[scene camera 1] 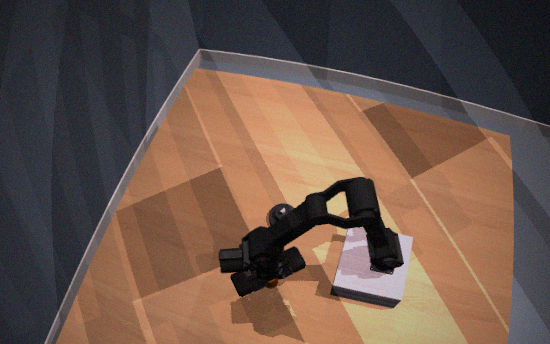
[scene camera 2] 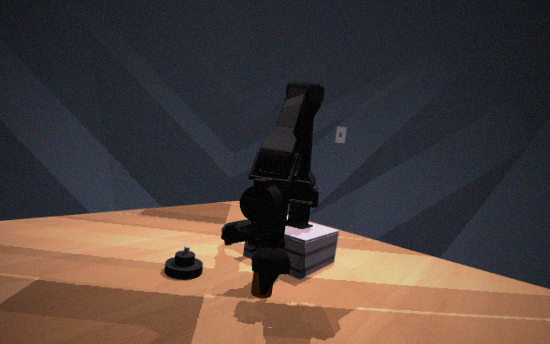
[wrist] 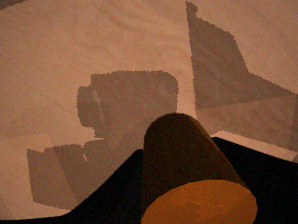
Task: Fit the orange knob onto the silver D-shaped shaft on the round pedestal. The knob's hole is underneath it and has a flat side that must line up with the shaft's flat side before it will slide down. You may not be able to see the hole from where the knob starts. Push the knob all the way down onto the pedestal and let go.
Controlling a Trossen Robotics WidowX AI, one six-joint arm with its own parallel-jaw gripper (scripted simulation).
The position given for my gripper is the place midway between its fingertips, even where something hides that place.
my gripper: scene camera 1 270,281; scene camera 2 262,288; wrist 177,150
